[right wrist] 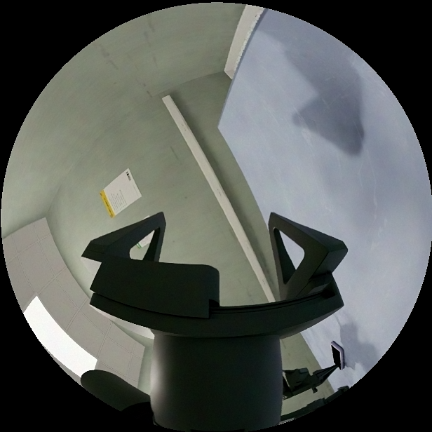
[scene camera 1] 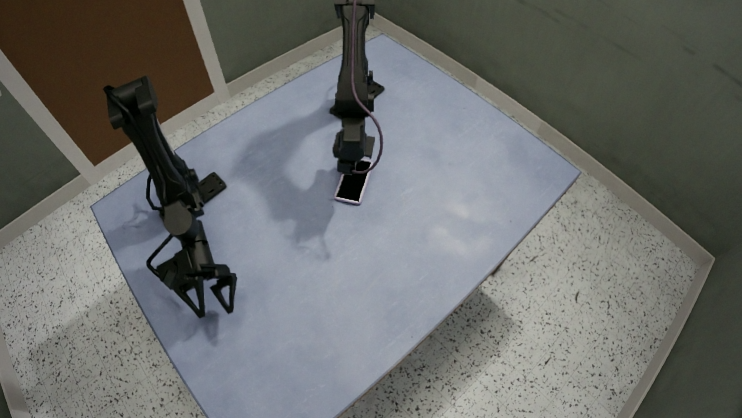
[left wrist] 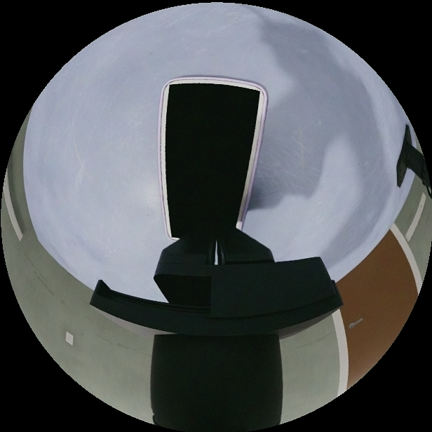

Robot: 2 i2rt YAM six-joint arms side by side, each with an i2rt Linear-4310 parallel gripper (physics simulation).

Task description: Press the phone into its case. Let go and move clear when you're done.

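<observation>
The phone (scene camera 1: 353, 187) (left wrist: 210, 150) (right wrist: 337, 355) lies screen up inside the outline of its lilac case (left wrist: 161, 150). The case rim shows around the far end and both long sides in the left wrist view, with a pale phone edge inside it. Whether the phone is fully seated I cannot tell. My left gripper (left wrist: 216, 218) is shut and empty, pointing down over the phone's near end and hiding part of that end. Contact cannot be made out. My right gripper (scene camera 1: 216, 313) (right wrist: 216, 217) is open and empty, far from the phone, above the table's left part.
The blue table (scene camera 1: 415, 259) carries both arms, with the left arm reaching in from the back. A dark base plate (scene camera 1: 212, 187) of the right arm sits at the left of the table. The arms cast shadows on the table. Walls stand behind it.
</observation>
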